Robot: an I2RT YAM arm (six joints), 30 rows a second.
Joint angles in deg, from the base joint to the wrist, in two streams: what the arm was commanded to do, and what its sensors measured. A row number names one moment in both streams.
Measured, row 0:
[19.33 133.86 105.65 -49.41 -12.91 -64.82]
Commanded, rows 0 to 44:
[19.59 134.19 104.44 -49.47 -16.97 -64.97]
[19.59 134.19 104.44 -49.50 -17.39 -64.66]
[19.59 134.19 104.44 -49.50 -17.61 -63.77]
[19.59 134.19 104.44 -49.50 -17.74 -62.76]
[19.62 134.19 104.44 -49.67 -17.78 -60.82]
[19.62 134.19 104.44 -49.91 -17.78 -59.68]
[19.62 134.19 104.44 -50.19 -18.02 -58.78]
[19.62 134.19 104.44 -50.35 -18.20 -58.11]
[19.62 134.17 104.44 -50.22 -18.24 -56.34]
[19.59 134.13 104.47 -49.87 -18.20 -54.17]
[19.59 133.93 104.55 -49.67 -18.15 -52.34]
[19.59 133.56 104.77 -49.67 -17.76 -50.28]
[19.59 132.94 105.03 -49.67 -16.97 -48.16]
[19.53 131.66 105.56 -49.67 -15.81 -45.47]
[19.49 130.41 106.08 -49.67 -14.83 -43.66]
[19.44 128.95 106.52 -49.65 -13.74 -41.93]
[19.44 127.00 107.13 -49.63 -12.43 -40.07]
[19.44 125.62 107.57 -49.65 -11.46 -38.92]
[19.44 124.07 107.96 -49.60 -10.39 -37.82]
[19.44 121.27 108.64 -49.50 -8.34 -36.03]
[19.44 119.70 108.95 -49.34 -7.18 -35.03]
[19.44 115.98 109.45 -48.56 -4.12 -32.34]
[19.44 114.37 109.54 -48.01 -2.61 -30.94]
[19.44 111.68 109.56 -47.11 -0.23 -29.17]
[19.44 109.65 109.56 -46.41 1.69 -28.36]
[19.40 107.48 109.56 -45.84 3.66 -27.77]
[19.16 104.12 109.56 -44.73 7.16 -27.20]
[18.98 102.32 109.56 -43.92 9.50 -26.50]
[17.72 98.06 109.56 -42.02 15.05 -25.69]
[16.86 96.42 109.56 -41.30 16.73 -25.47]
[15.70 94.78 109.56 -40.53 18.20 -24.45]
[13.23 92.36 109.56 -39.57 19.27 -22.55]
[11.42 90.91 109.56 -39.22 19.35 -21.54]
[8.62 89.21 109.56 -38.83 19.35 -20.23]
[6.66 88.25 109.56 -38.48 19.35 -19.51]
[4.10 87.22 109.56 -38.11 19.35 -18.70]
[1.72 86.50 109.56 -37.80 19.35 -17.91]
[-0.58 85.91 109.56 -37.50 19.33 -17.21]
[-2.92 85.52 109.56 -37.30 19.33 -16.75]
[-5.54 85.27 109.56 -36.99 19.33 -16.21]
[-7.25 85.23 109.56 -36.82 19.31 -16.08]
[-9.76 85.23 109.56 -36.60 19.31 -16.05]
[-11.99 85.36 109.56 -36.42 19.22 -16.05]
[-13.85 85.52 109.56 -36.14 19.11 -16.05]
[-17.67 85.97 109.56 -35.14 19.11 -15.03]
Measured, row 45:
[-11.97 85.78 109.36 -36.34 18.55 -17.89]
